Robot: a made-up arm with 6 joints.
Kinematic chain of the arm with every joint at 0, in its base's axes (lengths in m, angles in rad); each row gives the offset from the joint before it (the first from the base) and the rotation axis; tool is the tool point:
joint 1: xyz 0 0 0.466 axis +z
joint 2: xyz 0 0 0 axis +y
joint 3: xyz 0 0 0.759 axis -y
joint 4: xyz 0 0 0 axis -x
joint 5: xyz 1.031 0 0 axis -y
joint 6: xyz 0 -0.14 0 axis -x
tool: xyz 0 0 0
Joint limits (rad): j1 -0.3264..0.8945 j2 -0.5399..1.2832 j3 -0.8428..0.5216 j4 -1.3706..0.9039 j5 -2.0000..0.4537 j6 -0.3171..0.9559
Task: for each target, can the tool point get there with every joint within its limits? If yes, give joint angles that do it. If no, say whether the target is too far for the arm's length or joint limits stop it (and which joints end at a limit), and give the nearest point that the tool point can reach.
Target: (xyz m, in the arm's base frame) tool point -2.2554 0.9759 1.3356
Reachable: no: too far | nearest point -0.0122 -0.0873 2.0708 | short by 2.589 m
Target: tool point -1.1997 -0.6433 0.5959
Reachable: no: joint limits stop it (at a limit: joint 1, joint 2, joint 3) | nearest point 0.0571 -0.1064 -0.1352 | short by 1.550 m
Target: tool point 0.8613 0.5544 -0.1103
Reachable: yes | joints 0.6803 1.0300 -0.0947 -0.6579 -0.3859 0.0597
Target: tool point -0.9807 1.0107 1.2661
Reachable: no: joint limits stop it (at a limit: joint 1, joint 2, joint 4) | nearest point 0.4069 0.4626 1.3825 | short by 1.497 m
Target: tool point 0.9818 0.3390 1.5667
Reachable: yes | joints 0.4518 0.0753 0.3511 0.4873 -0.0649 -0.0557
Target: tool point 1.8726 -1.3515 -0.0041
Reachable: no: too far | nearest point 1.4291 -0.6132 0.1358 | short by 0.873 m
